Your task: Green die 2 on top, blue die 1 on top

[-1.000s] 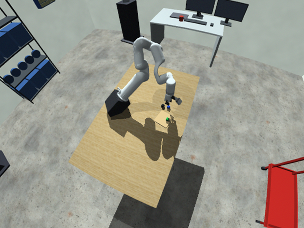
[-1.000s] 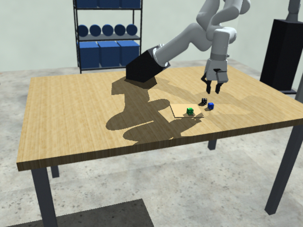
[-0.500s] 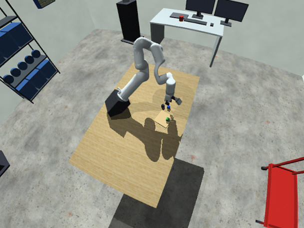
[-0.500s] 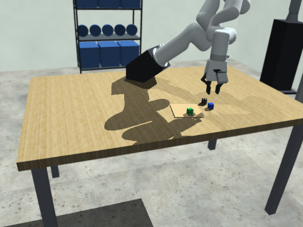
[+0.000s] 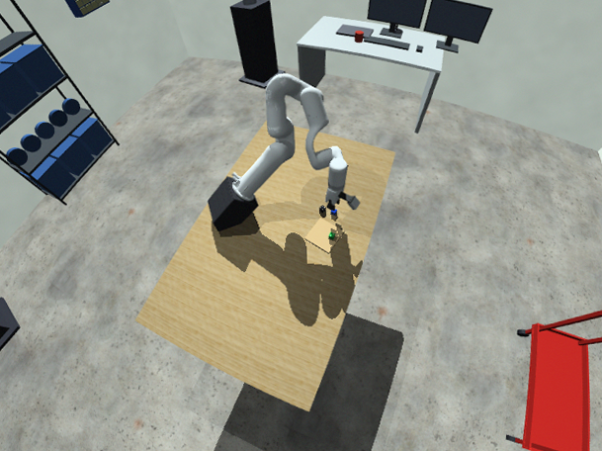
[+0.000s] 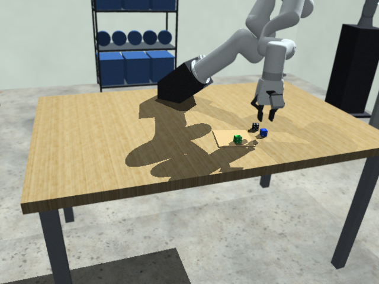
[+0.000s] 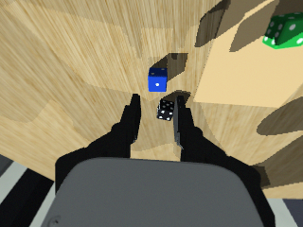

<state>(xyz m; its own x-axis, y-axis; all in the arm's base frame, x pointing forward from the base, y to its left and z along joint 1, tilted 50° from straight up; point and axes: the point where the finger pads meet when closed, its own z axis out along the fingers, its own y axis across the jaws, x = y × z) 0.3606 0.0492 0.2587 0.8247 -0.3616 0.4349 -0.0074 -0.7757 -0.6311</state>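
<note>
Now: the blue die 70 mm below my hand. Round my hand: black die (60 mm behind, 10 mm to the right, 70 mm below); then tan mat (20 mm ahead, 130 mm to the right, 80 mm below); then green die (60 mm ahead, 130 mm to the right, 70 mm below).
</note>
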